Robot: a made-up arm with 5 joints. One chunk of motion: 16 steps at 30 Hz.
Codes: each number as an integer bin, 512 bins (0 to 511) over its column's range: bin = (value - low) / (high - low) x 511, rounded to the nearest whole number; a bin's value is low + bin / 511 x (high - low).
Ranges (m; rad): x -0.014..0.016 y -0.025..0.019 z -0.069..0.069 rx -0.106..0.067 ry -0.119..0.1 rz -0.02..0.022
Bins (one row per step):
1: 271 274 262 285 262 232
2: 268 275 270 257 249 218
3: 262 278 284 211 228 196
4: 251 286 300 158 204 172
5: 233 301 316 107 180 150
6: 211 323 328 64 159 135
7: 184 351 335 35 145 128
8: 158 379 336 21 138 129
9: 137 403 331 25 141 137
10: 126 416 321 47 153 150
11: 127 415 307 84 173 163
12: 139 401 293 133 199 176
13: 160 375 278 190 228 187
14: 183 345 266 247 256 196
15: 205 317 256 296 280 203
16: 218 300 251 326 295 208
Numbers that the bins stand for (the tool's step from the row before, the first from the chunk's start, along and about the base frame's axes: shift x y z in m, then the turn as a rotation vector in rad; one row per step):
1: 0.00191 -0.00141 0.00176 -0.00951 -0.00671 -0.00093
2: 0.00173 -0.00132 0.00392 -0.01899 -0.01229 -0.00208
3: 0.00138 -0.00106 0.00770 -0.03457 -0.02129 -0.00389
4: 0.00074 -0.00037 0.01202 -0.05251 -0.03157 -0.00586
5: -0.00032 0.00092 0.01634 -0.06977 -0.04186 -0.00767
6: -0.00161 0.00281 0.01958 -0.08433 -0.05086 -0.00890
7: -0.00320 0.00522 0.02147 -0.09415 -0.05686 -0.00948
8: -0.00472 0.00763 0.02174 -0.09889 -0.05986 -0.00940
9: -0.00596 0.00970 0.02039 -0.09754 -0.05857 -0.00874
10: -0.00660 0.01082 0.01769 -0.09009 -0.05343 -0.00767
11: -0.00654 0.01073 0.01391 -0.07756 -0.04486 -0.00660
12: -0.00584 0.00953 0.01013 -0.06097 -0.03371 -0.00553
13: -0.00461 0.00729 0.00608 -0.04168 -0.02129 -0.00463
14: -0.00326 0.00471 0.00284 -0.02238 -0.00929 -0.00389
15: -0.00196 0.00230 0.00014 -0.00579 0.00100 -0.00332
16: -0.00120 0.00083 -0.00122 0.00437 0.00743 -0.00290

